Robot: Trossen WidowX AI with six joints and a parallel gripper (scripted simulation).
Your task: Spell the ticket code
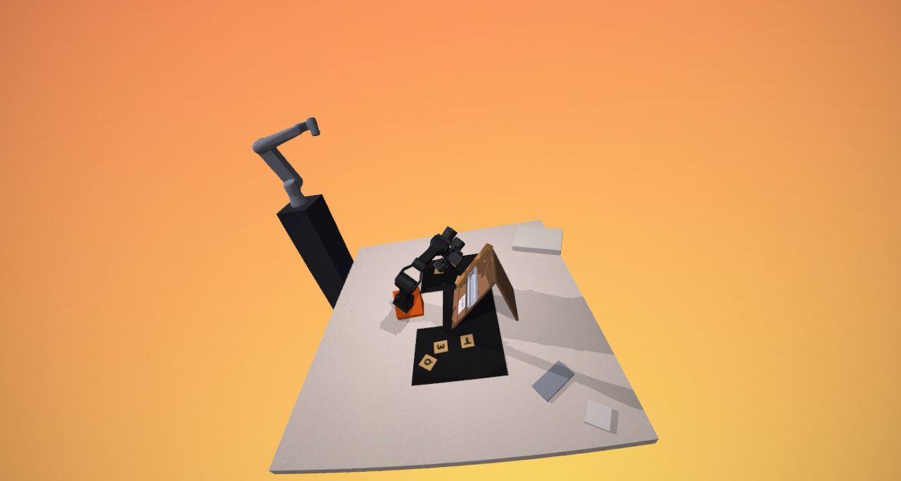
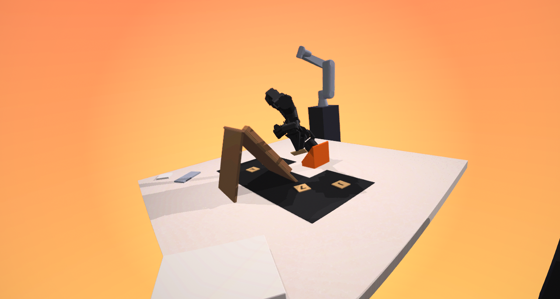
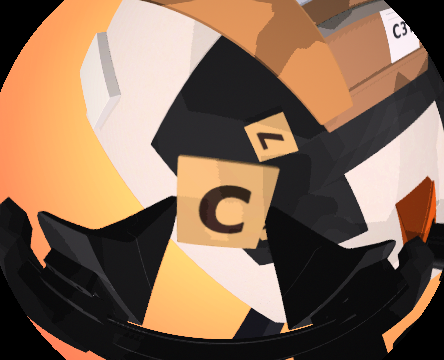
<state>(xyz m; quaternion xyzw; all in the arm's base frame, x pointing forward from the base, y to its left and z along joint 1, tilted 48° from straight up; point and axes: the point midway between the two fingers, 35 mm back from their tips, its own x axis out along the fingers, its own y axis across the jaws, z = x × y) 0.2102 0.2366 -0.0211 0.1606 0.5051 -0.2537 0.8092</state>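
My gripper tip is 4 cm short of the white ticket, 23 cm to the left of it and 8 cm above it. From my gripper tip the other things lie so: black mat (4 cm behind, 17 cm to the right, 16 cm below); grey slab (39 cm ahead, 55 cm to the right, 15 cm below); white block (47 cm ahead, 30 cm to the left, 14 cm below).
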